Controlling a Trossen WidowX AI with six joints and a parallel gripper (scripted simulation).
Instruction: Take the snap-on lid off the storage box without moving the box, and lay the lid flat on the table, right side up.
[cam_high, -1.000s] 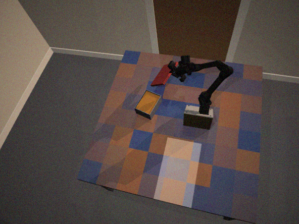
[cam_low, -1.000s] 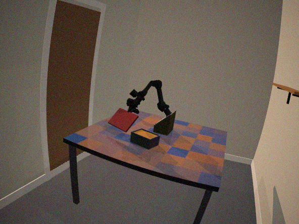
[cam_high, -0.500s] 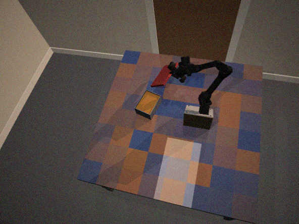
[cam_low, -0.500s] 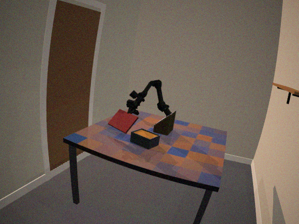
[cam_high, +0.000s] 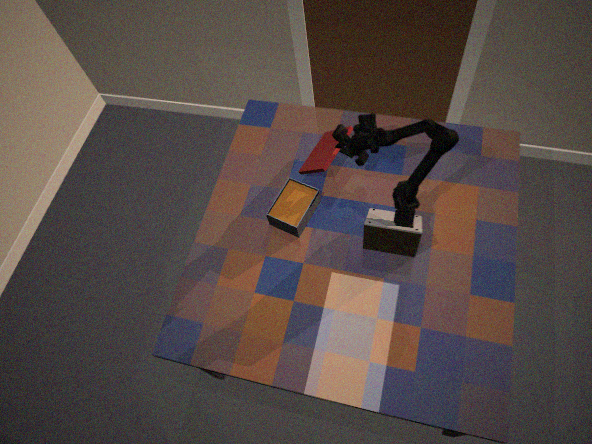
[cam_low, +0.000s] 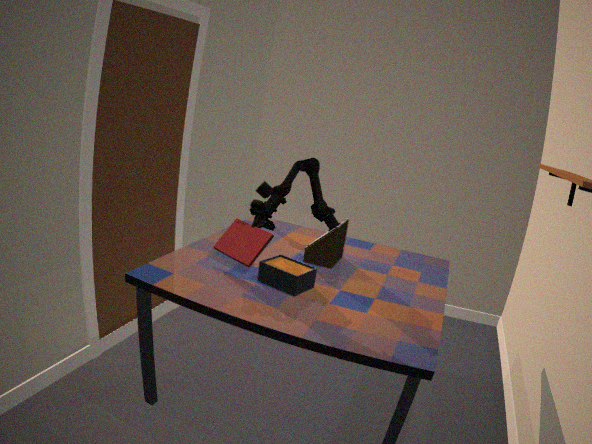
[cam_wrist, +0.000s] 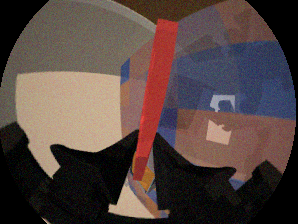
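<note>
Right now the lid is 6 cm ahead of my gripper tip, 5 cm below it and 3 cm to the right of it. Also, from my gripper tip: grey-blue storage box: 23 cm to the left, 16 cm ahead, 12 cm below.
</note>
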